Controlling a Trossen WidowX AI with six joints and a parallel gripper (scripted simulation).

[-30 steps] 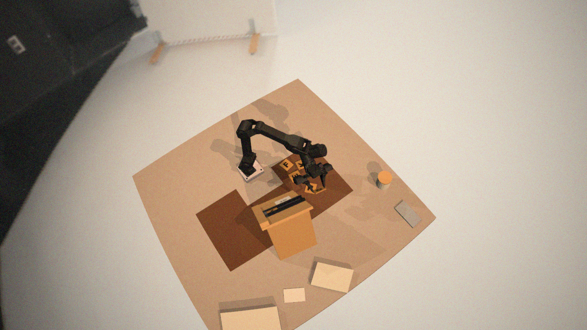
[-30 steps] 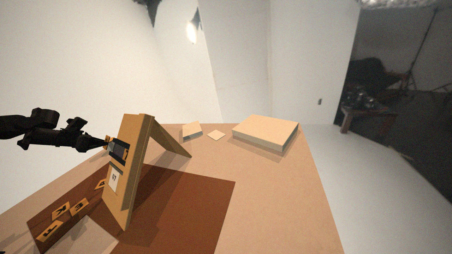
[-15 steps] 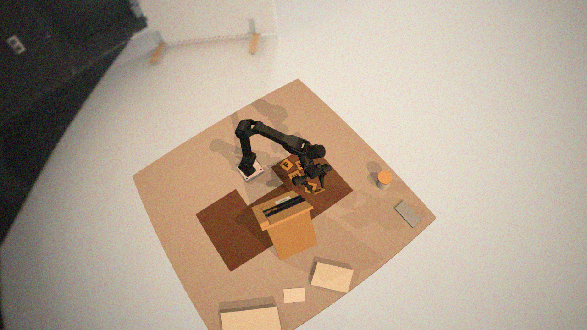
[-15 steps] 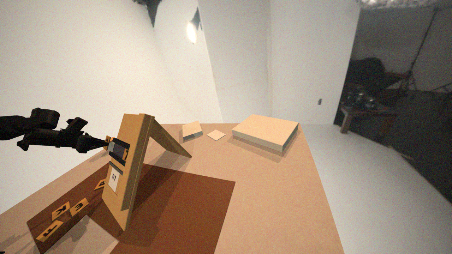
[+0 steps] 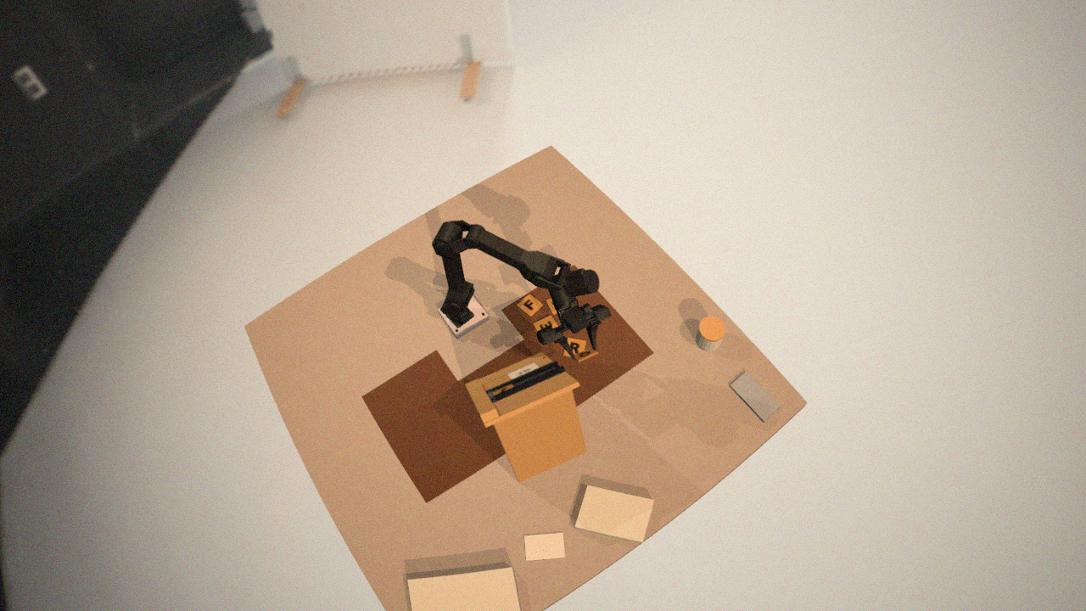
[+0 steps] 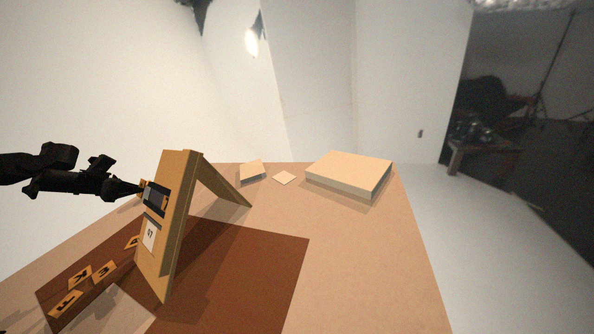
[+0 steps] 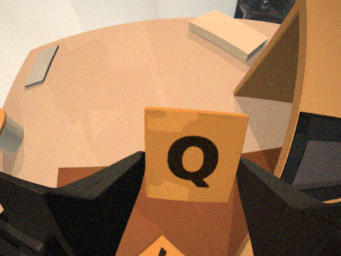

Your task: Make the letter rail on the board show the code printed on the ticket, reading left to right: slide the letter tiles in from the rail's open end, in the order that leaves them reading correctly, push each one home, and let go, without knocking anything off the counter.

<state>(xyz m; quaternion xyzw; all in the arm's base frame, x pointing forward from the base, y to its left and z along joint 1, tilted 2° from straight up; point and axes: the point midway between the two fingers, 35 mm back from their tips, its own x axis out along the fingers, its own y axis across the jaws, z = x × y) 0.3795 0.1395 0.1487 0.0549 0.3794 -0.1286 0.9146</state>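
Now: the white ticket 10 cm behind my gripper tip, 13 cm to the right of it and 8 cm below it. The rest, counted from my gripper tip: large box: 30 cm ahead, 67 cm to the right, 14 cm below; then small card: 29 cm ahead, 40 cm to the right, 16 cm below; then grey block: 38 cm ahead, 32 cm to the left, 16 cm below.
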